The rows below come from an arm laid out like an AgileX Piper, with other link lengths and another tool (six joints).
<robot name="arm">
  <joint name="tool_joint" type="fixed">
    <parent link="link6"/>
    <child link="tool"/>
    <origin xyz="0.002 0.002 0.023" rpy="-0.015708 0 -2.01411"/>
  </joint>
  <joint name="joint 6" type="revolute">
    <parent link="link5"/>
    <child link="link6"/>
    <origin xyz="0 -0.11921 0" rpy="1.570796 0 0"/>
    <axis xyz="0 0 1"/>
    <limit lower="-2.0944" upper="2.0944"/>
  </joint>
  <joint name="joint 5" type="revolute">
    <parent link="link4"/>
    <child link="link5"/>
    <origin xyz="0 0 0" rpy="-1.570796 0 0"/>
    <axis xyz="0 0 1"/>
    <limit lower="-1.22" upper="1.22"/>
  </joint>
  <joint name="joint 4" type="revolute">
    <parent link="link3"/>
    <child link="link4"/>
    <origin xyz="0.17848 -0.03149 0" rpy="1.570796 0 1.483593"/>
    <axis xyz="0 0 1"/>
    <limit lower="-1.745" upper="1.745"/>
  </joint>
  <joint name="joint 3" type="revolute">
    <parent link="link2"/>
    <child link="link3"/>
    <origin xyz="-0.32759 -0.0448 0"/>
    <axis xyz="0 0 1"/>
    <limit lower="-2.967" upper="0"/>
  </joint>
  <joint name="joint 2" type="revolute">
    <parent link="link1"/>
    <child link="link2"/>
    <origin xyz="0 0 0" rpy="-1.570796 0 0"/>
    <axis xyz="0 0 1"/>
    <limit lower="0" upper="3.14"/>
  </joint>
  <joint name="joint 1" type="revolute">
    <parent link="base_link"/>
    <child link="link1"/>
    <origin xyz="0 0 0.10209"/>
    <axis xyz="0 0 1"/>
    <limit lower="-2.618" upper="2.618"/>
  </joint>
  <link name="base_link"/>
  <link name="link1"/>
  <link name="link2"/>
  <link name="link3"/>
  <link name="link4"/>
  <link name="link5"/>
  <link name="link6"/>
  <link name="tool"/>
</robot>
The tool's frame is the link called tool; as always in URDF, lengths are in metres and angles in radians.
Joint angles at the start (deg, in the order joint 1, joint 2, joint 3, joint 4, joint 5, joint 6): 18.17, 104.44, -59.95, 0.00, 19.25, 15.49
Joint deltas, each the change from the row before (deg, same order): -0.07, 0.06, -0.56, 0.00, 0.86, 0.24; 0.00, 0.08, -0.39, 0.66, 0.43, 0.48; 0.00, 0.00, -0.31, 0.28, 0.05, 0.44; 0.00, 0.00, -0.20, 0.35, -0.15, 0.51; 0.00, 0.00, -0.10, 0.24, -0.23, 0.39; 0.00, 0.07, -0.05, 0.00, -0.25, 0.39; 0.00, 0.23, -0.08, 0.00, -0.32, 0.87; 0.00, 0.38, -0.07, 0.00, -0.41, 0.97; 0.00, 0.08, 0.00, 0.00, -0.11, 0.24; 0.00, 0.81, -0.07, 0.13, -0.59, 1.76; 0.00, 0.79, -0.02, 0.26, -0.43, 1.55; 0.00, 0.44, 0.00, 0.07, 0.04, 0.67; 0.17, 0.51, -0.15, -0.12, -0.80, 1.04; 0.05, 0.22, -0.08, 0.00, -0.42, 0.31
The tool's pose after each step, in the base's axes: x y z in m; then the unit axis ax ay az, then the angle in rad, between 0 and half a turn. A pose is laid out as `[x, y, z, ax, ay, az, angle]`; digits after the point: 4 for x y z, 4 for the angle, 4 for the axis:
[0.3295, 0.1103, 0.1840, -0.8430, 0.5092, -0.1734, 2.7487]
[0.3301, 0.1111, 0.1845, -0.8390, 0.5172, -0.1693, 2.7442]
[0.3311, 0.1117, 0.1857, -0.8360, 0.5221, -0.1689, 2.7375]
[0.3320, 0.1124, 0.1867, -0.8324, 0.5279, -0.1685, 2.7290]
[0.3328, 0.1128, 0.1874, -0.8296, 0.5322, -0.1688, 2.7218]
[0.3336, 0.1131, 0.1875, -0.8277, 0.5350, -0.1694, 2.7176]
[0.3349, 0.1135, 0.1868, -0.8237, 0.5413, -0.1687, 2.7127]
[0.3366, 0.1140, 0.1853, -0.8193, 0.5484, -0.1674, 2.7084]
[0.3369, 0.1142, 0.1850, -0.8182, 0.5502, -0.1671, 2.7073]
[0.3395, 0.1151, 0.1810, -0.8097, 0.5639, -0.1623, 2.7034]
[0.3414, 0.1160, 0.1767, -0.8017, 0.5769, -0.1564, 2.7020]
[0.3419, 0.1162, 0.1739, -0.7985, 0.5824, -0.1523, 2.7064]
[0.3444, 0.1180, 0.1723, -0.7945, 0.5877, -0.1528, 2.6978]
[0.3457, 0.1187, 0.1718, -0.7930, 0.5895, -0.1536, 2.6929]

